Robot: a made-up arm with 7 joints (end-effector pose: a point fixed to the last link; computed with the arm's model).
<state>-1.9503 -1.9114 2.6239 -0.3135 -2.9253 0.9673 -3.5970</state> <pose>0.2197 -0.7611 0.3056 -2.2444 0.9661 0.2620</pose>
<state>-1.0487 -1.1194 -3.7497 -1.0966 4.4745 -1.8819 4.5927</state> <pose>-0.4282 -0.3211 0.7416 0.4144 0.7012 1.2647</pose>
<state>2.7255 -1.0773 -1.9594 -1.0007 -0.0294 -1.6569 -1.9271</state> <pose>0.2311 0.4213 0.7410 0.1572 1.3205 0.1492</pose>
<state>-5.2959 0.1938 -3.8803 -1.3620 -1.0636 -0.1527 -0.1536</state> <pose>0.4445 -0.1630 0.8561 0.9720 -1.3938 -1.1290</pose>
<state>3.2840 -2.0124 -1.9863 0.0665 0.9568 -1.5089 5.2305</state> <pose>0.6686 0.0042 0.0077 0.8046 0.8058 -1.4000</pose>
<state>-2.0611 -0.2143 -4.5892 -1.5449 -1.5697 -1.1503 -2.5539</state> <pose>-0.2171 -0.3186 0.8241 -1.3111 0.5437 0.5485</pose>
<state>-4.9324 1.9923 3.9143 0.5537 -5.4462 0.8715 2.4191</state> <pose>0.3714 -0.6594 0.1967 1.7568 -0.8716 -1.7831</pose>
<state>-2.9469 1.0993 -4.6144 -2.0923 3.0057 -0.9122 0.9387</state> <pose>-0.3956 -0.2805 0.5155 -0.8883 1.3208 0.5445</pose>
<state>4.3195 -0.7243 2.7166 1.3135 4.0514 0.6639 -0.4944</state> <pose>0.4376 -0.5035 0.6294 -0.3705 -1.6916 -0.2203</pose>
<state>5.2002 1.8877 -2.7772 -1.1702 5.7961 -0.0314 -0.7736</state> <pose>0.3444 0.3497 -0.1511 -0.0774 -0.3235 -0.0523</pose>
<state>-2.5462 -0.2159 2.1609 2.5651 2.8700 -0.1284 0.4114</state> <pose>0.2249 0.0769 0.4560 0.2508 -0.3074 0.4856</pose>
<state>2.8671 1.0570 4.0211 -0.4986 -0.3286 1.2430 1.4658</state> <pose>-0.7024 -0.1152 0.7654 -1.8163 2.0238 0.1828</pose>
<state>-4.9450 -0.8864 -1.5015 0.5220 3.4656 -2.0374 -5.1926</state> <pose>0.0858 0.4650 0.8201 -1.3757 -0.1593 1.0996</pose>
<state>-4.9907 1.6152 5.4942 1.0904 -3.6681 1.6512 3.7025</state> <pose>0.2575 -0.6253 0.1635 -0.9912 1.1881 0.6322</pose>
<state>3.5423 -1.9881 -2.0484 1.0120 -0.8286 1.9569 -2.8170</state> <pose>0.3024 -0.3165 0.0128 0.2189 1.3479 -0.9483</pose>
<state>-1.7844 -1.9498 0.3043 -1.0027 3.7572 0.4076 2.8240</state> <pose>-0.0086 -0.4808 -0.1680 -0.2707 0.4912 -0.9628</pose>
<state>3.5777 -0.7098 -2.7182 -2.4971 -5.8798 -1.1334 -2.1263</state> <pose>0.0399 0.0878 0.5415 0.2171 0.0341 0.3619</pose>
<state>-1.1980 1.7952 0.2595 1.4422 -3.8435 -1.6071 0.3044</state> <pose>0.1403 0.2886 0.0007 -0.3793 1.4915 0.4701</pose>
